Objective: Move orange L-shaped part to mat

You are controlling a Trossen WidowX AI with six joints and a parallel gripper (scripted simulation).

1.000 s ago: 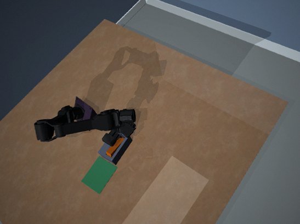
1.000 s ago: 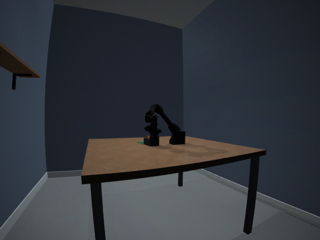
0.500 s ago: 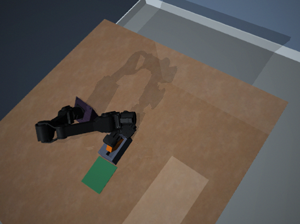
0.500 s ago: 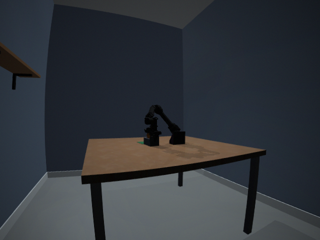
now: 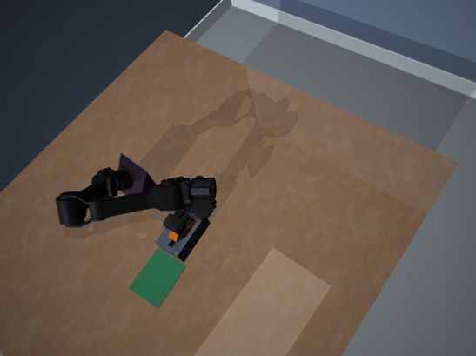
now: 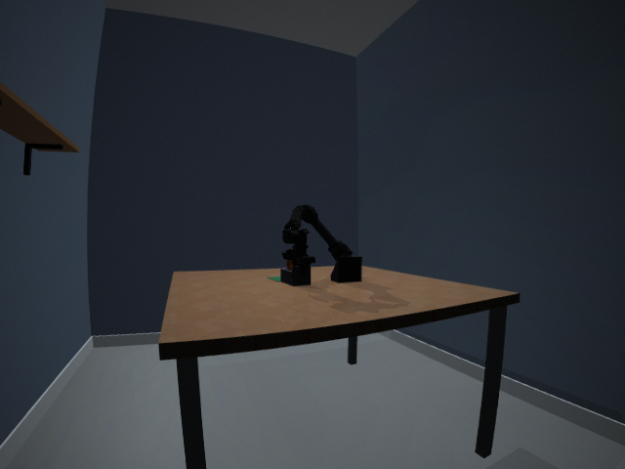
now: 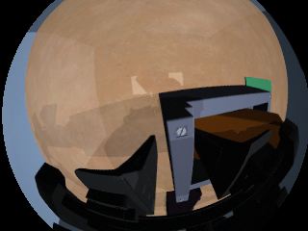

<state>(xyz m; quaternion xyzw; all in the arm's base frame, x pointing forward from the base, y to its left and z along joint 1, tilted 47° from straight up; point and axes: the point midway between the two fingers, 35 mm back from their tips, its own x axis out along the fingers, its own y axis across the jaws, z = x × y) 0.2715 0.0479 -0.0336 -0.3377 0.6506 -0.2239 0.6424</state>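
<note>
Right now the orange L-shaped part is 5 cm to the right of my gripper tip and 1 cm above it. From my gripper tip the other things lie so: green mat 22 cm to the right, 5 cm below, 3 cm ahead.
</note>
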